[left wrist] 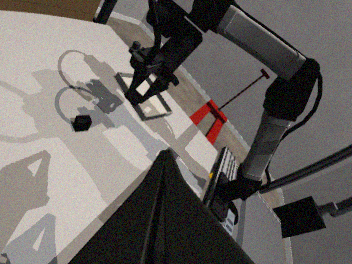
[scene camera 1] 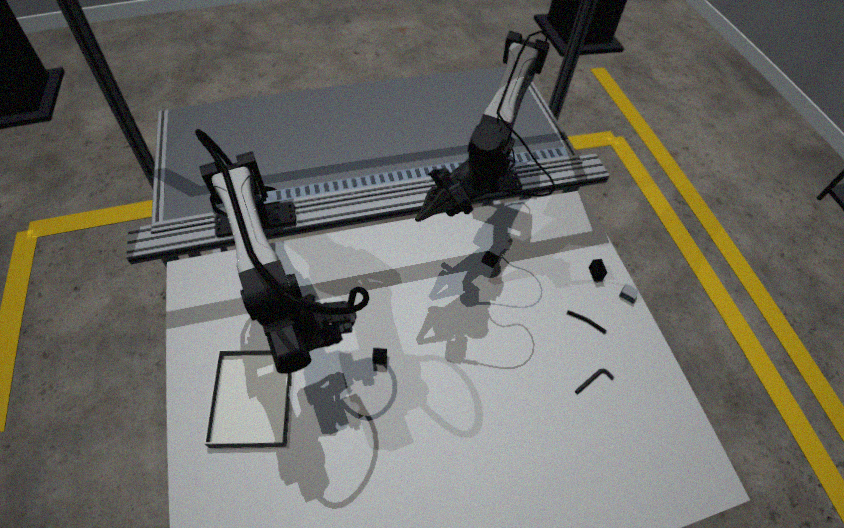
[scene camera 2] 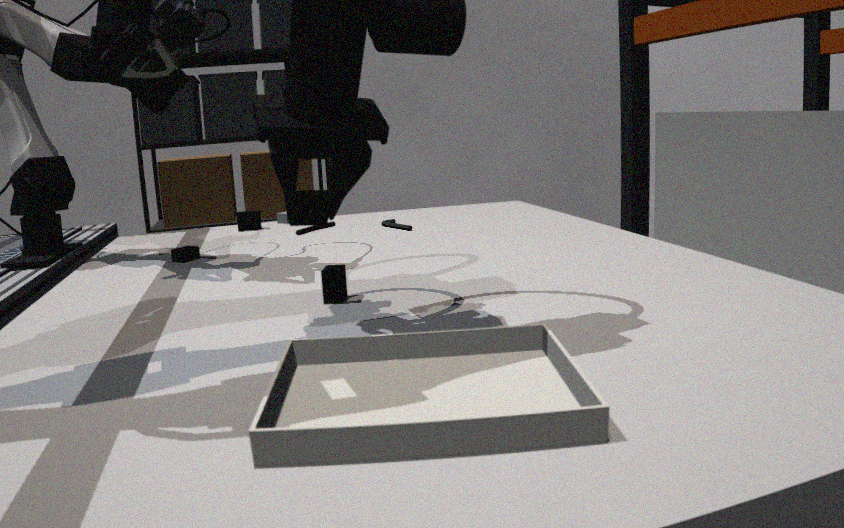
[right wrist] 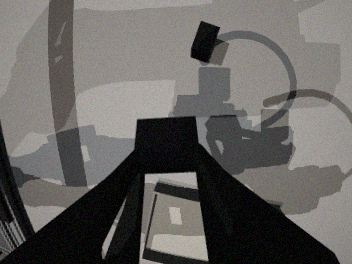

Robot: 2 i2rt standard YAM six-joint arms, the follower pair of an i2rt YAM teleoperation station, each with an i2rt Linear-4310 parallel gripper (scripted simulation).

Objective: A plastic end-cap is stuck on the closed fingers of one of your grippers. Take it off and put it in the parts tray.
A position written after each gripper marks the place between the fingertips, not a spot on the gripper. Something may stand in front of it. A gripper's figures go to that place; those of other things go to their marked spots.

Labels:
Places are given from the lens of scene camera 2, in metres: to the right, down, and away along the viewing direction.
right gripper [scene camera 2: 310,216]: -0.10, -0.04, 0.56
parts tray [scene camera 2: 435,393]: 0.01, 0.09, 0.42
black end-cap [scene camera 2: 312,207]: -0.10, -0.05, 0.54
The marked spots on the parts tray and the black end-cap are 0.21 m apart.

